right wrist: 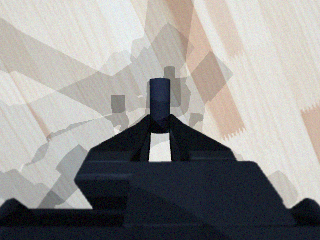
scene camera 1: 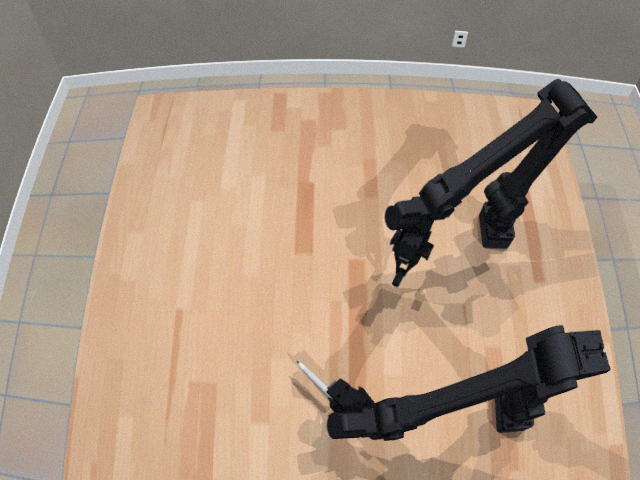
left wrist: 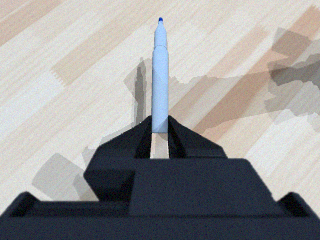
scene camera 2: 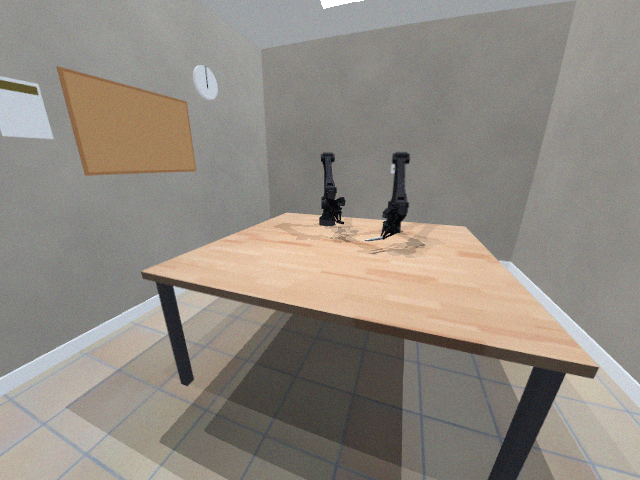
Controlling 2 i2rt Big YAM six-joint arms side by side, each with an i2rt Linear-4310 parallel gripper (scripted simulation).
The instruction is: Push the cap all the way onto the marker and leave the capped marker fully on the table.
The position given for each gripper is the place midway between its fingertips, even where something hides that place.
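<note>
Left wrist view: the left gripper (left wrist: 159, 120) visible; a black cap is out of frame in the left wrist view. Right wrist view: the right gripper (right wrist: 160, 119) visible, as is the black cap (right wrist: 159, 87).
</note>
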